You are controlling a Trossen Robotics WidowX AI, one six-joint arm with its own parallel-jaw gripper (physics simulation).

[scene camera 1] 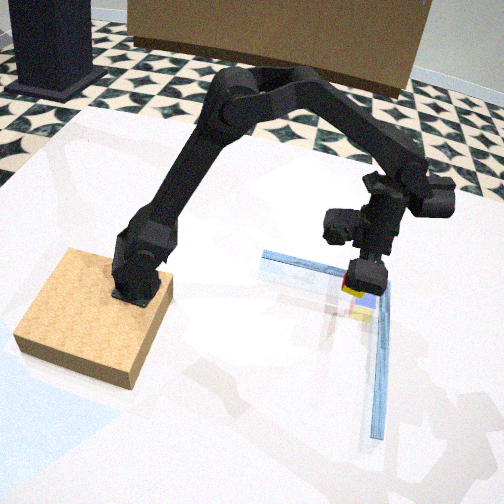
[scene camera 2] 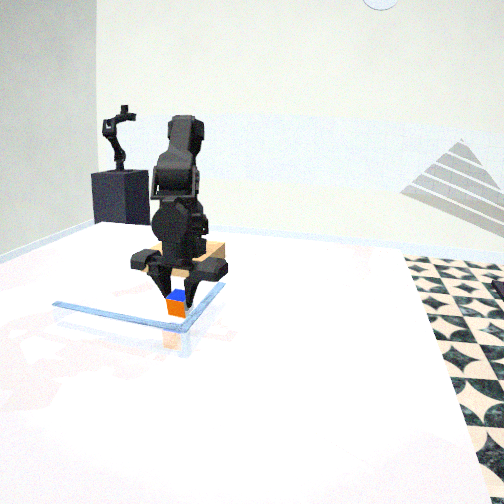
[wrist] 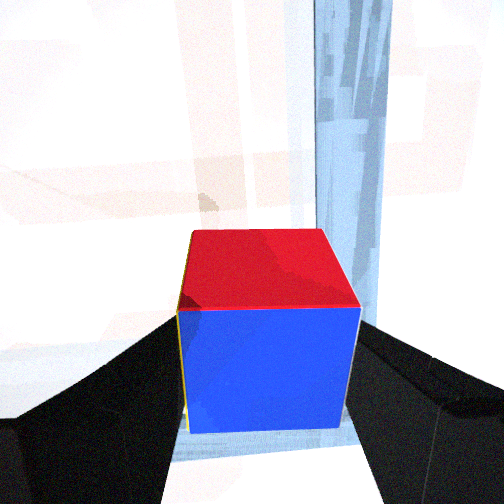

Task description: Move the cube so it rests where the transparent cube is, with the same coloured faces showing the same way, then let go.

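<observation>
My gripper (scene camera 1: 357,284) is shut on the cube (scene camera 1: 355,285) and holds it just above the table inside the corner of a pale blue L-shaped guide (scene camera 1: 378,330). In the wrist view the cube (wrist: 265,330) sits between the two black fingers, red face ahead and blue face toward the camera, a yellow edge at its left. In scene camera 2 the cube (scene camera 2: 177,303) shows blue above orange. The transparent cube (scene camera 1: 363,307) is a faint pale shape directly under the held cube, against the guide's corner.
The arm's base stands on a wooden block (scene camera 1: 95,315) at the left. A large cardboard-coloured panel (scene camera 1: 280,35) and a dark pedestal (scene camera 1: 55,45) stand beyond the table's far edge. The guide's long bar (wrist: 350,150) runs ahead on the right in the wrist view.
</observation>
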